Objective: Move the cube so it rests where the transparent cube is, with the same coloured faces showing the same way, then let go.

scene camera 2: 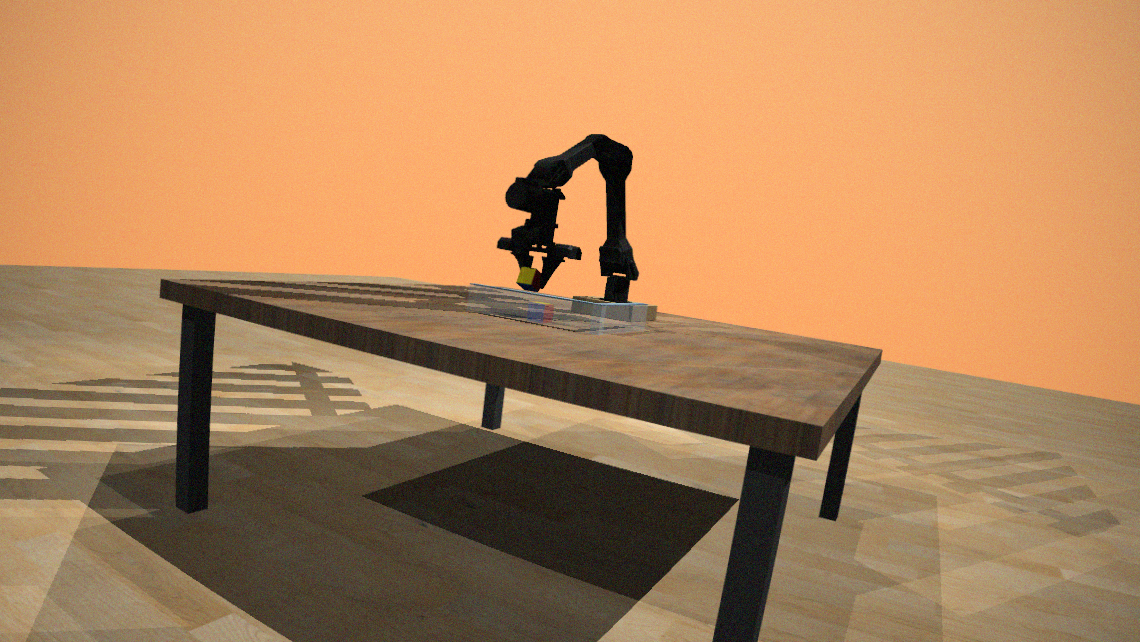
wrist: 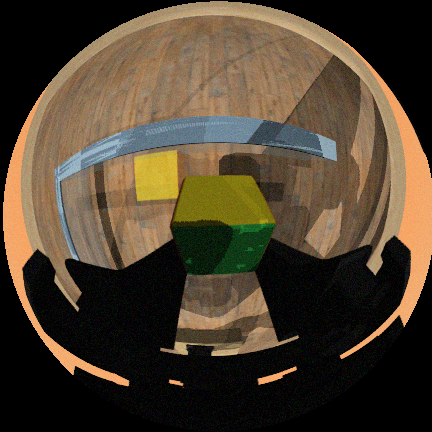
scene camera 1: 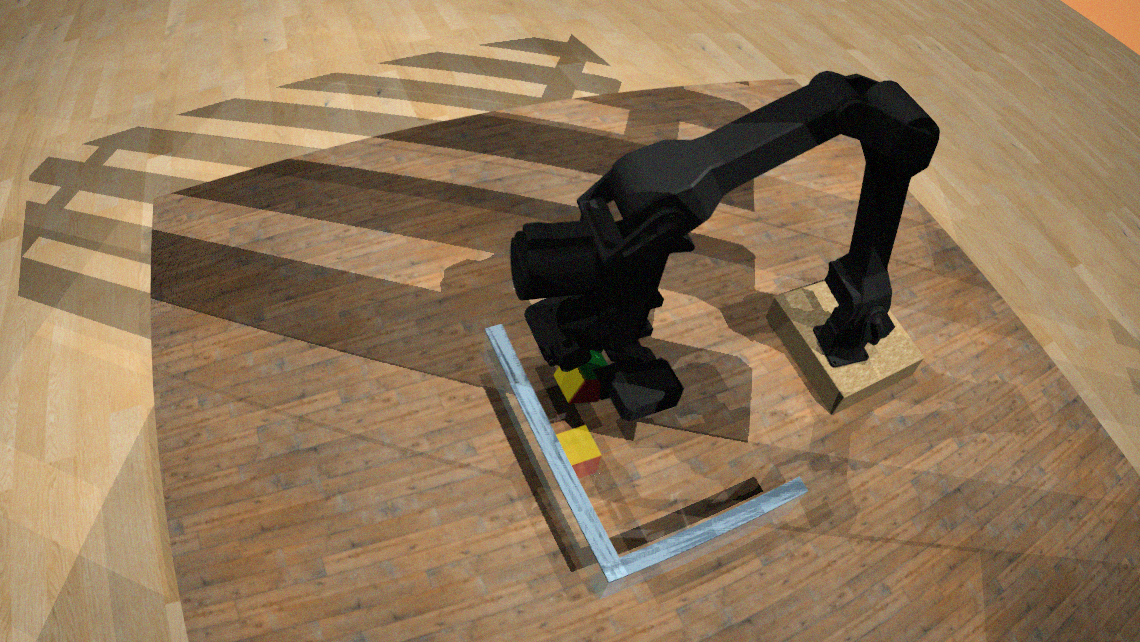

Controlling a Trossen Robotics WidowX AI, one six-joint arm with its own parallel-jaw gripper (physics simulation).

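Pixels of known places: gripper, fingertip midpoint: (scene camera 2: 532, 287) (wrist: 218, 236) (scene camera 1: 595, 381); arm's base, origin of the base link: (scene camera 2: 615, 301) (wrist: 199, 348) (scene camera 1: 840, 344).
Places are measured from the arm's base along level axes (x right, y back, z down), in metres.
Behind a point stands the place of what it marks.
Note:
My gripper (scene camera 1: 586, 378) @(x -0.005, y -0.341, z -0.025 m) (scene camera 2: 530, 279) @(x -0.005, y -0.341, z -0.025 m) (wrist: 218, 236) @(x -0.005, y -0.341, z -0.025 m) is shut on the cube (scene camera 1: 571, 382) @(x -0.018, y -0.373, z -0.051 m) (scene camera 2: 527, 276) @(x -0.015, y -0.374, z -0.049 m) (wrist: 222, 200) @(x -0.010, y -0.372, z -0.056 m) and holds it above the table, on the inner side of the long wall. The held cube is tilted: its yellow face looks outward and up, its green face looks back towards the wrist camera, and a dark red side shows in both scene views. The transparent cube (scene camera 1: 579, 446) @(x -0.063, y -0.371, z 0.002 m) (scene camera 2: 540, 311) (wrist: 156, 175) @(x -0.060, y -0.375, z 0.002 m) is at table level close to the long wall, with yellow on top, a red side and a blue side. It is left of the held cube in the wrist view. The two are apart.
An L-shaped wall with a pale blue top (scene camera 1: 550, 448) @(x -0.071, y -0.405, z -0.018 m) (wrist: 225, 131) @(x -0.011, y -0.411, z -0.019 m) and see-through sides runs close beside the transparent cube. Its shorter leg (scene camera 1: 702, 527) @(x -0.193, y -0.282, z -0.019 m) stands nearer scene camera 1. The arm's base block (scene camera 1: 877, 370) @(x -0.051, y 0.037, z 0.000 m) stands on the wooden table (scene camera 1: 335, 478) @(x -0.039, y -0.635, z 0.042 m) (scene camera 2: 678, 366) @(x -0.489, y -0.545, z 0.041 m).

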